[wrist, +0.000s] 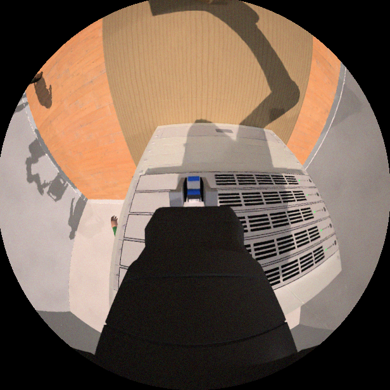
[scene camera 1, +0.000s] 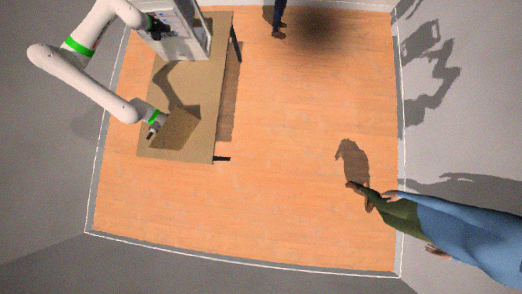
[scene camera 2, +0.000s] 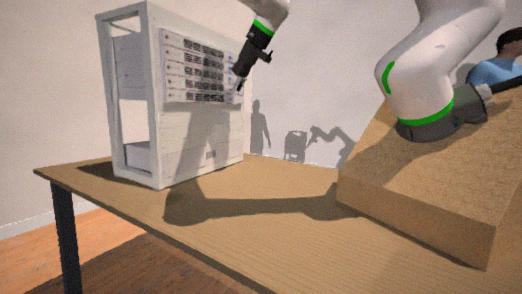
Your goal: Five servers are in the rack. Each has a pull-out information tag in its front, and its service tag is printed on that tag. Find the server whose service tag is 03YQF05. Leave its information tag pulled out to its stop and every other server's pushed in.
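The white rack holds the stacked servers with dark vents. My gripper is close to their fronts, at the tag side, low in the stack. In the wrist view its fingers are shut on a blue-tabbed information tag, which appears to belong to the second server from the bottom. Another blue tab, on the bottom server, shows beyond it. In scene camera 2, a blue tab higher up sits near the server fronts. No service tag text is readable. My gripper body hides the upper tags in the wrist view.
The rack stands on the wooden table. The arm's base is on a slanted wooden block. A person in blue stands away from the table. Another person's legs and a hand show beyond the rack.
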